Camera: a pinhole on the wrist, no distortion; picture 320 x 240 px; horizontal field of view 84.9 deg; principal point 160.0 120.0 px. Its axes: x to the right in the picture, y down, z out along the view. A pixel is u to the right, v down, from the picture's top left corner.
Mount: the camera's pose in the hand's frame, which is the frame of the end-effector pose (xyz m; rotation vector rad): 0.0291 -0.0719 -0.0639 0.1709 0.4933 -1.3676
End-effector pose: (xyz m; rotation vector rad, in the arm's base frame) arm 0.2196 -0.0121 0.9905 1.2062 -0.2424 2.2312
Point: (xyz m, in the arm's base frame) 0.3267 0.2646 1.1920
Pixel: 255.2 213.2
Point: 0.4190 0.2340 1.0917
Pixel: 261.8 115.0
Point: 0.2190 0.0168 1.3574
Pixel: outside the picture
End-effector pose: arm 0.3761 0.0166 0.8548 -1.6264 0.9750 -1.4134
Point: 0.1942 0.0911 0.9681
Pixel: behind the camera
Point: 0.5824 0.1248 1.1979
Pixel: 245.6 85.3
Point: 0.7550 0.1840 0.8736
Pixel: 80.5 22.0
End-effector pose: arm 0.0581 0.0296 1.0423 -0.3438 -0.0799 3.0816
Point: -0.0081 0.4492 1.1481
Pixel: 308.8 78.1
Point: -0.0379 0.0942 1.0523
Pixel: 82.7 213.8
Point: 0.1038 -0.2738 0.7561
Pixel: behind the camera
